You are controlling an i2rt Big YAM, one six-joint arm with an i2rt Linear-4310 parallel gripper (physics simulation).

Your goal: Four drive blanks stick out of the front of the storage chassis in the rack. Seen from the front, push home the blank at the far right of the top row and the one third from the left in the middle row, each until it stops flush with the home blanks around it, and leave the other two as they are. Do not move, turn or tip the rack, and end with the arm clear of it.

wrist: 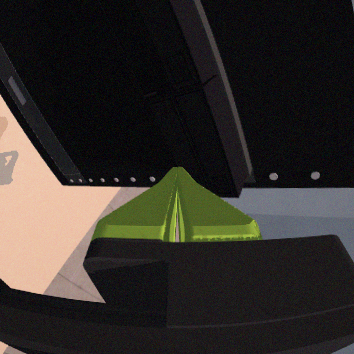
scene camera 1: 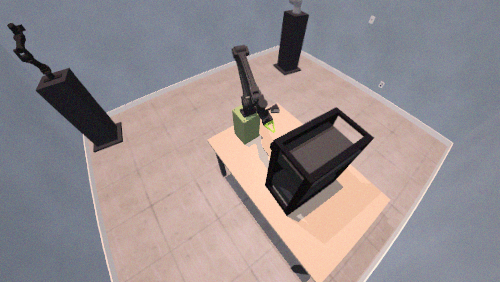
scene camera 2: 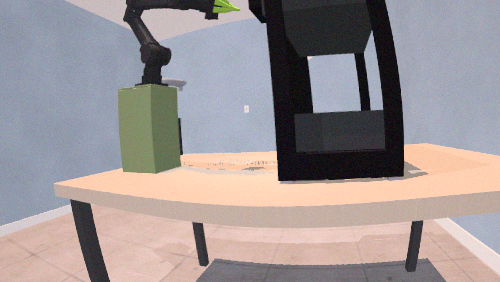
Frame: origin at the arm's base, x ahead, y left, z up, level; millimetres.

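Where they show: gripper, fingertip midpoint: (wrist: 176,175) (scene camera 1: 274,132) (scene camera 2: 239,10); arm's base, link origin: (scene camera 1: 248,111) (scene camera 2: 151,88).
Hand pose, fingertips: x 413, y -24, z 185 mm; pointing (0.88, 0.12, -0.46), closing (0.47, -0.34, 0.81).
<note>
Things, the pixels of their top centre, and the offset from my fingertips. "spot": a spot on its surface instead. Level surfaces: height alone.
- dark part, surface spot: (scene camera 2: 257,9) spot: dx +81, dy -54, dz -48 mm
- long raised bar, surface spot: (wrist: 220,90) spot: dx +86, dy +28, dz +8 mm
- wooden table, surface height: dz -502 mm
My gripper (scene camera 1: 271,127) (scene camera 2: 237,9) (wrist: 176,175) is shut and empty, its green fingertips together. It points at the front of the black rack (scene camera 1: 341,156) (scene camera 2: 286,125). In scene camera 2 a gap shows between the fingertips and the dark part (scene camera 2: 257,9) jutting from the rack's upper front. The storage chassis (scene camera 2: 330,30) shows from the side, high in the rack. In the wrist view a dark front face fills the upper part, and a long raised bar (wrist: 220,90) with a light edge runs right of the fingertips. The separate drive blanks and their rows cannot be told apart in the dark.
The arm stands on a green pedestal (scene camera 1: 246,127) (scene camera 2: 137,130) on the wooden table (scene camera 1: 350,220) (scene camera 2: 225,192). A lower dark panel (scene camera 2: 340,131) shows in the rack. Two black pillars (scene camera 1: 80,107) (scene camera 1: 292,42) stand on the floor away from the table. A row of pale holes (wrist: 116,179) lines the rack's edge.
</note>
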